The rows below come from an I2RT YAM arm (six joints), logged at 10 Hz.
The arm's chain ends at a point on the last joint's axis. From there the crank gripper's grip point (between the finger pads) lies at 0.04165 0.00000 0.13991 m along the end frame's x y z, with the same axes.
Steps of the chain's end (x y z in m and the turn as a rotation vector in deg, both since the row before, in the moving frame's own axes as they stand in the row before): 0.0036, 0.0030, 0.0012, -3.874, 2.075, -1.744; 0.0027, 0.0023, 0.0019, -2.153, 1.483, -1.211; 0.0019, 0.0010, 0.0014, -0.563, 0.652, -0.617; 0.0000, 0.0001, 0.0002, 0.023, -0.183, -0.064; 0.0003, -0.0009, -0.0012, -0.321, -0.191, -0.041; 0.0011, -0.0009, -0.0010, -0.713, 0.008, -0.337; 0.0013, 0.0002, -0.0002, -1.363, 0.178, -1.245; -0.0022, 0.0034, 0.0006, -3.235, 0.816, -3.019
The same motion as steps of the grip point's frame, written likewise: 0.0088, 0.0111, -0.0007, -3.874, 2.075, -1.744; 0.0064, 0.0066, 0.0007, -2.153, 1.483, -1.211; 0.0035, 0.0019, 0.0009, -0.563, 0.652, -0.617; -0.0004, 0.0000, 0.0003, 0.023, -0.183, -0.064; -0.0002, -0.0001, -0.0011, -0.321, -0.191, -0.041; 0.0011, 0.0006, -0.0010, -0.713, 0.008, -0.337; 0.0018, 0.0026, -0.0004, -1.363, 0.178, -1.245; -0.0001, 0.0090, -0.0002, -3.235, 0.816, -3.019
